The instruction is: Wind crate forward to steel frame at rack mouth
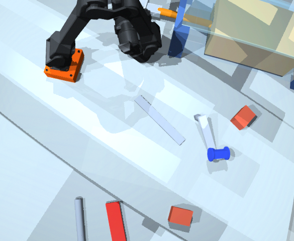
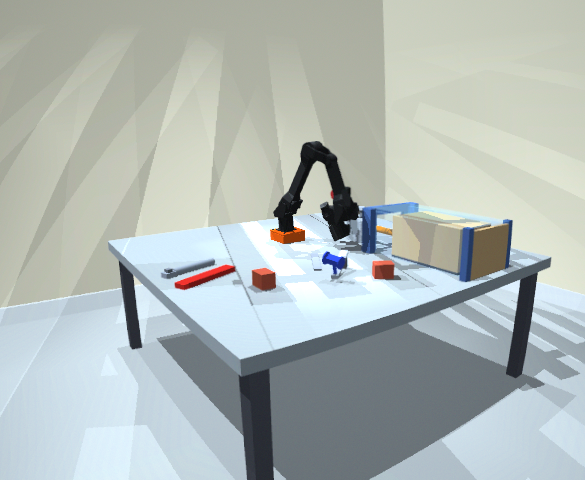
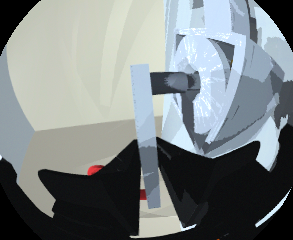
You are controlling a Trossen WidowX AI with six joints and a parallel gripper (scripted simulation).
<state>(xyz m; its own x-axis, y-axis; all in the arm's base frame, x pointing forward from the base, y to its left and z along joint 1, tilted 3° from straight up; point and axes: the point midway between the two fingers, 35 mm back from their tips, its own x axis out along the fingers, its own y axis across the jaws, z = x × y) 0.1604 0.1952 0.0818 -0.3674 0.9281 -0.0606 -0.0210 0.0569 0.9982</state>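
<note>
My gripper tip is 20 mm to the left of the grey crank handle, 10 mm below it and 10 mm past it. Also, from my gripper tip: red knob 40 mm behind, 40 mm above, 30 mm to the right; then round winch 100 mm below, 30 mm ahead, 10 mm to the left; then blue steel frame 210 mm ahead, 20 mm below, 10 mm to the left.
</note>
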